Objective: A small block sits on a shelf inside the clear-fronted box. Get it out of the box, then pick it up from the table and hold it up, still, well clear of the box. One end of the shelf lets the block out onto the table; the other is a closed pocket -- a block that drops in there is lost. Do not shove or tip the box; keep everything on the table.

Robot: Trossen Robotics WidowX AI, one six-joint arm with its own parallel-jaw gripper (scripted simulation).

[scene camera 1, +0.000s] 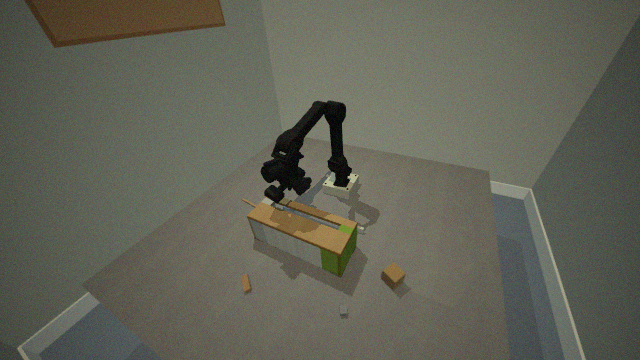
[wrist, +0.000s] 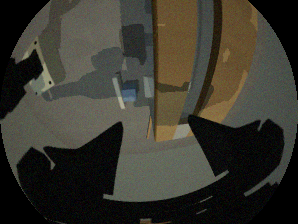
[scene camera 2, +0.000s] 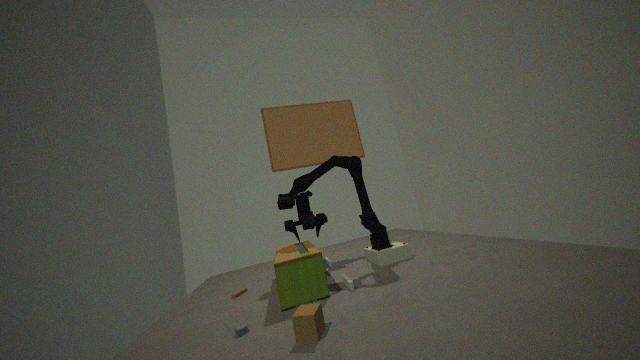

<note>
The pictures show: my gripper, a box and a brown cube.
My gripper shows as well in the wrist view.
</note>
